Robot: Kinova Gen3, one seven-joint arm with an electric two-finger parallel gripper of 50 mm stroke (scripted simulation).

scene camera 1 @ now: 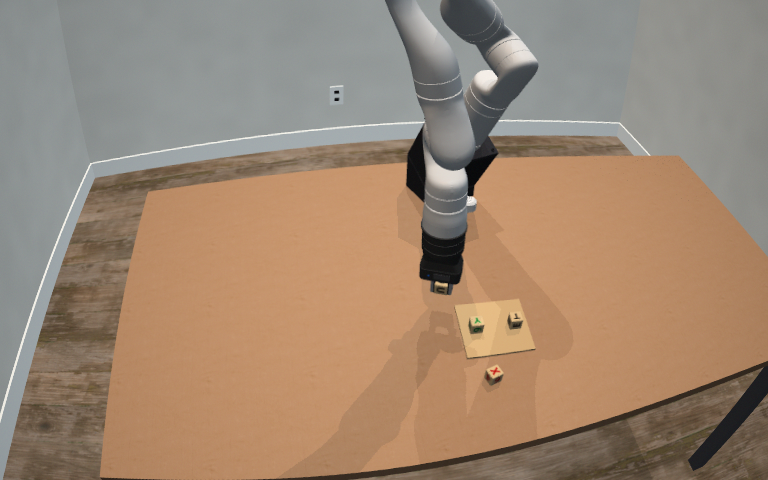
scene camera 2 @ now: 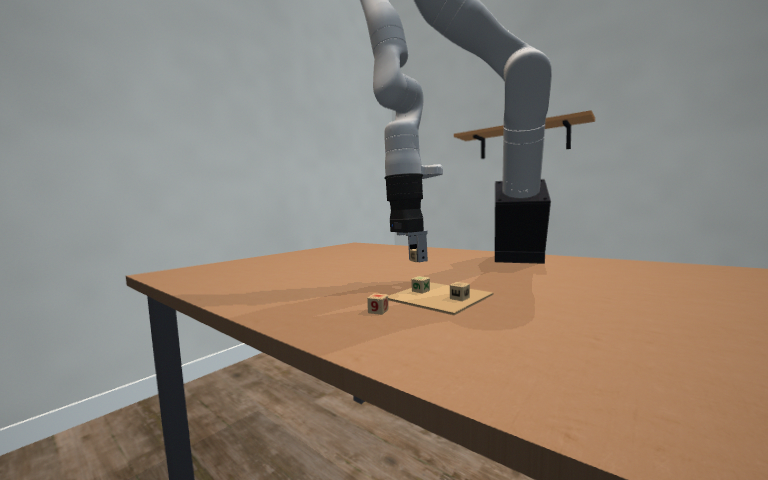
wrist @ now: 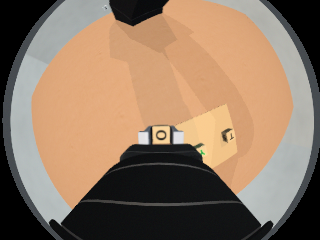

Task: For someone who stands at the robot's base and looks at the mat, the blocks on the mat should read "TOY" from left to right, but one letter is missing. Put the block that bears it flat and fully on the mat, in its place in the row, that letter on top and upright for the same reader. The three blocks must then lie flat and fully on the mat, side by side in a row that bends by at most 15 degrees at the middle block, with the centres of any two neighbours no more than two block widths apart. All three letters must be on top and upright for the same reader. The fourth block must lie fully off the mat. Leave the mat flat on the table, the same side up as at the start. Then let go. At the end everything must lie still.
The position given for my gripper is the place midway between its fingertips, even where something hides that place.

Note:
I see my gripper (scene camera 2: 418, 260) and a tan mat (scene camera 1: 497, 339).
The tan mat is seen too in scene camera 2 (scene camera 2: 438, 299) and in the wrist view (wrist: 206, 128). My gripper shows as well in scene camera 1 (scene camera 1: 441, 289) and in the wrist view (wrist: 161, 132).

